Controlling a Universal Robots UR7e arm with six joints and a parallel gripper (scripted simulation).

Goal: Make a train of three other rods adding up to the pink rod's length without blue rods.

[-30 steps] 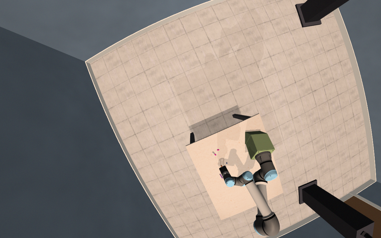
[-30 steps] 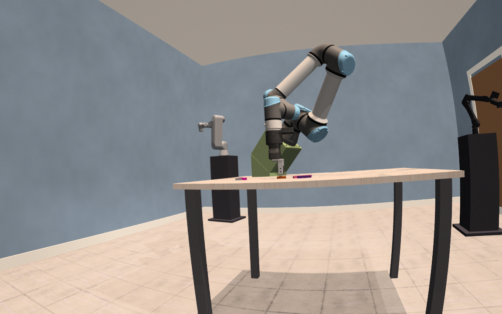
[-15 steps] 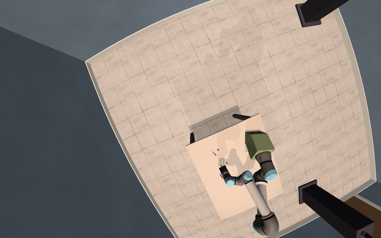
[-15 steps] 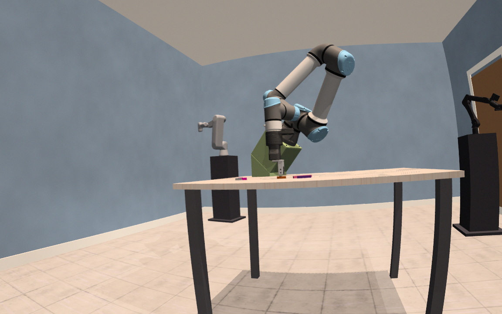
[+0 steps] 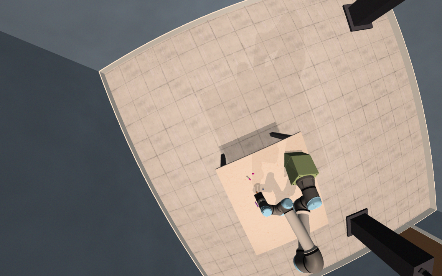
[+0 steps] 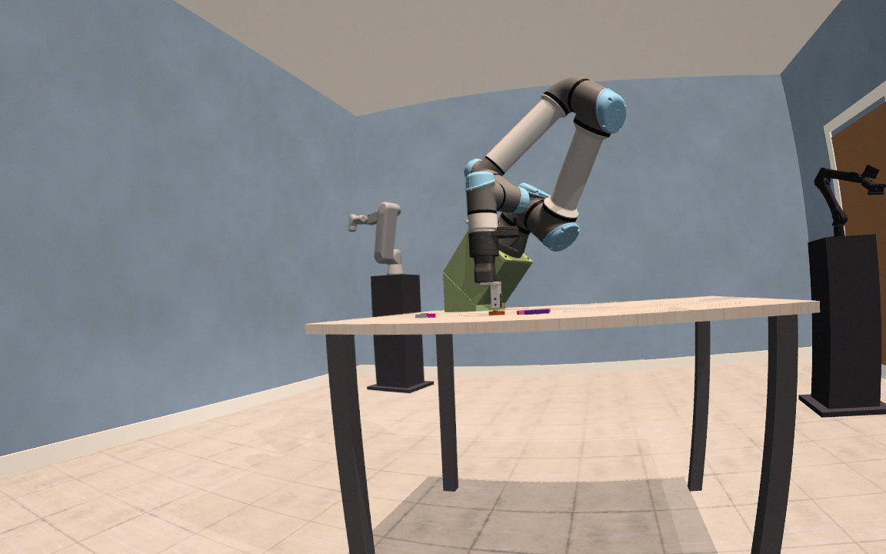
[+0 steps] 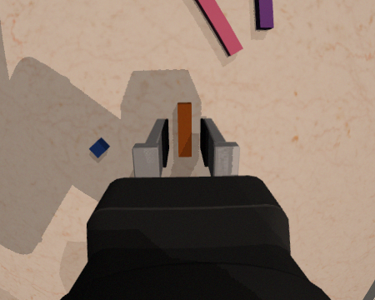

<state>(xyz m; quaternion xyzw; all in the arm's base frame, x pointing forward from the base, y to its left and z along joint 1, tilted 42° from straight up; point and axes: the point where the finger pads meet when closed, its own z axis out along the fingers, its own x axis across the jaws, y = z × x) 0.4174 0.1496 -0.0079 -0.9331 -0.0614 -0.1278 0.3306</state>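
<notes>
Right now the orange rod is 30 mm below my hand. From my hand the other things lie so: purple rod (30 mm ahead, 110 mm to the left, 30 mm below); small blue rod (60 mm behind, 30 mm to the right, 30 mm below); pink rod (10 mm behind, 100 mm to the left, 30 mm below).
</notes>
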